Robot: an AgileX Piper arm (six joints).
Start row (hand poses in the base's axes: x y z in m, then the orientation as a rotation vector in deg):
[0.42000, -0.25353, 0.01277, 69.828, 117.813, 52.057]
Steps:
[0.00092, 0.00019, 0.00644, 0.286, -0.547, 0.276]
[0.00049, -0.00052, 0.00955, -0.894, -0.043, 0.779]
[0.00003, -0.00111, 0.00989, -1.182, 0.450, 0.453]
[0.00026, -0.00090, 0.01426, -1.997, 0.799, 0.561]
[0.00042, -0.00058, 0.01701, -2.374, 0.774, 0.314]
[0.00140, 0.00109, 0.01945, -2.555, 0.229, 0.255]
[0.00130, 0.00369, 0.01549, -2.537, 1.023, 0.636]
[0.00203, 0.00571, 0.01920, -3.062, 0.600, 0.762]
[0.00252, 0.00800, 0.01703, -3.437, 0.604, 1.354]
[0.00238, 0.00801, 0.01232, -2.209, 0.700, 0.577]
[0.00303, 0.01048, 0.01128, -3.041, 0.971, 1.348]
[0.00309, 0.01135, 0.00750, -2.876, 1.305, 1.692]
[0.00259, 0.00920, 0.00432, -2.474, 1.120, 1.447]
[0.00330, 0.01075, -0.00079, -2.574, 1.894, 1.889]
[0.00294, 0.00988, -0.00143, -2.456, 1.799, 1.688]
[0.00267, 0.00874, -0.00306, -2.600, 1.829, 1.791]
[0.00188, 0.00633, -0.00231, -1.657, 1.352, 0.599]
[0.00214, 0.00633, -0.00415, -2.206, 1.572, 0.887]
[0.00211, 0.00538, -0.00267, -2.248, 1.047, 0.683]
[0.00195, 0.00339, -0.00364, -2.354, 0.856, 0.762]
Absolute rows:
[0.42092, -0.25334, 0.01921, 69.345, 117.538, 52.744]
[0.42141, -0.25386, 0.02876, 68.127, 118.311, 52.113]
[0.42144, -0.25497, 0.03865, 67.394, 119.273, 50.793]
[0.42170, -0.25587, 0.05291, 66.357, 120.742, 48.439]
[0.42212, -0.25645, 0.06992, 65.325, 122.033, 45.538]
[0.42352, -0.25536, 0.08937, 63.896, 122.810, 42.622]
[0.42482, -0.25167, 0.10486, 62.546, 124.453, 39.566]
[0.42685, -0.24596, 0.12406, 60.528, 125.814, 36.116]
[0.42937, -0.23796, 0.14109, 57.671, 127.498, 32.481]
[0.43175, -0.22995, 0.15341, 56.277, 128.608, 29.886]
[0.43478, -0.21947, 0.16469, 53.732, 130.392, 26.537]
[0.43787, -0.20812, 0.17219, 50.987, 132.565, 23.381]
[0.44046, -0.19892, 0.17651, 48.593, 134.346, 20.638]
[0.44376, -0.18817, 0.17572, 45.876, 136.977, 17.658]
[0.44670, -0.17829, 0.17429, 43.353, 139.339, 14.729]
[0.44937, -0.16955, 0.17123, 40.592, 141.676, 11.612]
[0.45125, -0.16322, 0.16892, 39.515, 143.076, 9.341]
[0.45339, -0.15689, 0.16477, 37.883, 144.703, 6.391]
[0.45550, -0.15151, 0.16210, 36.350, 145.690, 3.453]
[0.45745, -0.14812, 0.15846, 34.620, 146.445, 0.454]

